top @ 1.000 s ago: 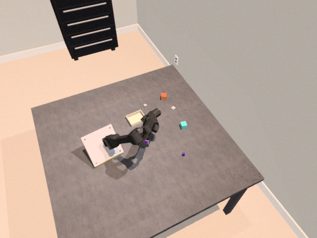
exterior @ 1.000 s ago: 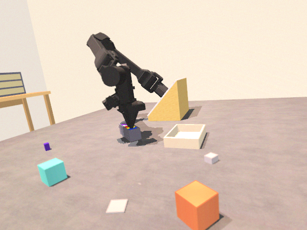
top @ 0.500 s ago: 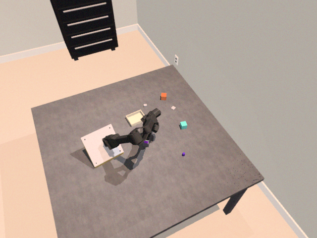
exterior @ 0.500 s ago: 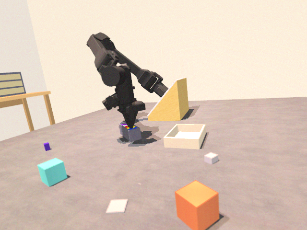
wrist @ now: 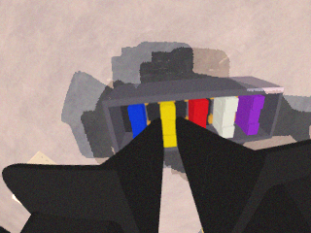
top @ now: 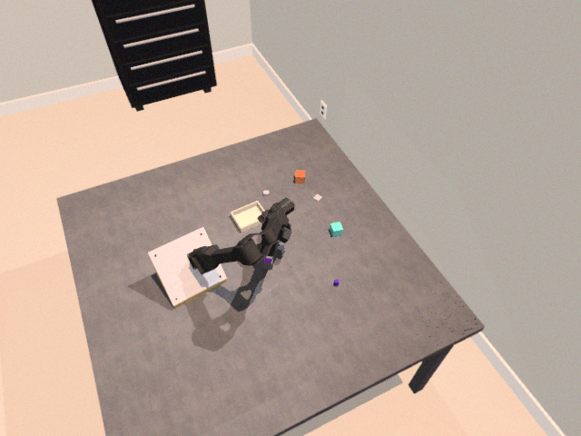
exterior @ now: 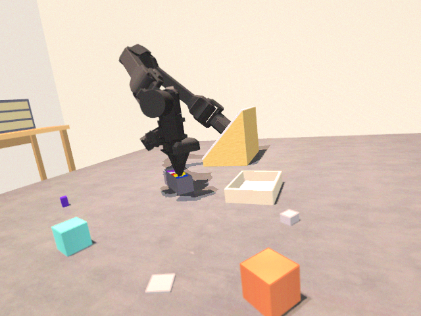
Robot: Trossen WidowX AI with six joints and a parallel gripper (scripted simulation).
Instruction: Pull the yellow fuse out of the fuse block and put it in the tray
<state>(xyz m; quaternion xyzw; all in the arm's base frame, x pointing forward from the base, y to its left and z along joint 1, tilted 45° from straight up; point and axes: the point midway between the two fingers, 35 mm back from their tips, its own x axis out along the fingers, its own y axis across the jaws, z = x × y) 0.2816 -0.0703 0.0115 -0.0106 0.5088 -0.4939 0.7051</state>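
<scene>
My gripper tip is 10 mm short of the blue fuse, 10 mm to the right of it and 10 mm above it. Also, from my gripper tip: yellow fuse (10 mm below); then white fuse (30 mm behind, 30 mm to the right, 10 mm below); then red fuse (10 mm behind, 20 mm to the right, 10 mm below).
</scene>
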